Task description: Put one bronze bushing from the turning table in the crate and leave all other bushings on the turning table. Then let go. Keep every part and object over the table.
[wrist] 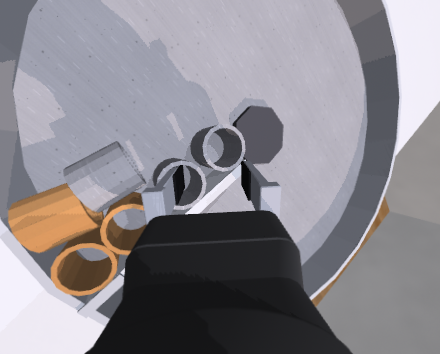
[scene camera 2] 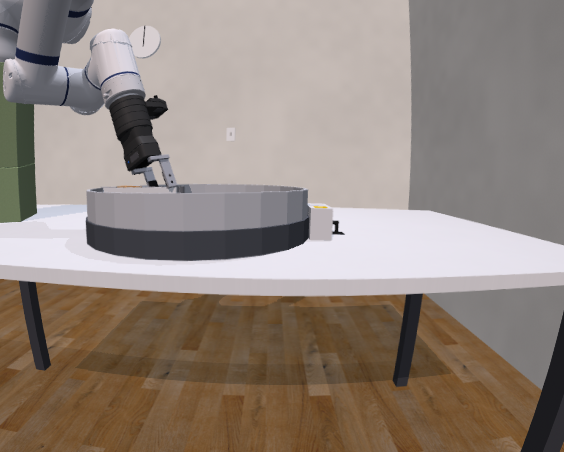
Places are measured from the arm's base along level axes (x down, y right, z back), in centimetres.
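Where they show: gripper, fingertip midpoint: (wrist: 212, 174) (scene camera 2: 164, 192).
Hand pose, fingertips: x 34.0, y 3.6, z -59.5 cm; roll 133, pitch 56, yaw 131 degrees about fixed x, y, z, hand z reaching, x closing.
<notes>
Things, the pixels of their top centre, and the offset from my fingertips. "spot": a spot on its surface instead. Level surfaces: height alone.
- grey bushing, middle of its top: (wrist: 104, 180) dx -1.2, dy -4.2, dz +6.9 cm
- thin white bar, surface spot: (wrist: 216, 192) spot: dx -1.0, dy +1.2, dz +0.7 cm
- dark octagonal hub, middle of its top: (wrist: 260, 135) dx +1.9, dy +0.0, dz -7.2 cm
- white box, middle of its top: (scene camera 2: 318, 205) dx +2.2, dy -3.3, dz -30.4 cm
- table, its level: dx +8.0 cm
The turning table (scene camera 2: 200, 212) (wrist: 384, 90) is a round, high-walled drum. In the wrist view, three bronze bushings are at lower left: one (wrist: 47, 217) lies on its side, and two, a nearer one (wrist: 85, 276) and one (wrist: 124, 239) partly behind the gripper, stand open end up. A grey bushing (wrist: 104, 176) lies beside them. Two grey bushings (wrist: 162, 171) (wrist: 201, 144) stand nearer the middle. My gripper (scene camera 2: 163, 185) (wrist: 212, 174) is open and empty, tips near the drum's rim height, above the standing grey bushings' near side. The crate does not show in either view.
A thin white bar (wrist: 216, 192) runs diagonally past the grey bushings toward a dark octagonal hub (wrist: 260, 135). A white box (scene camera 2: 320, 223) with a yellow top stands against the drum's right side on the table (scene camera 2: 400, 240). A green column (scene camera 2: 17, 150) stands at the left.
</notes>
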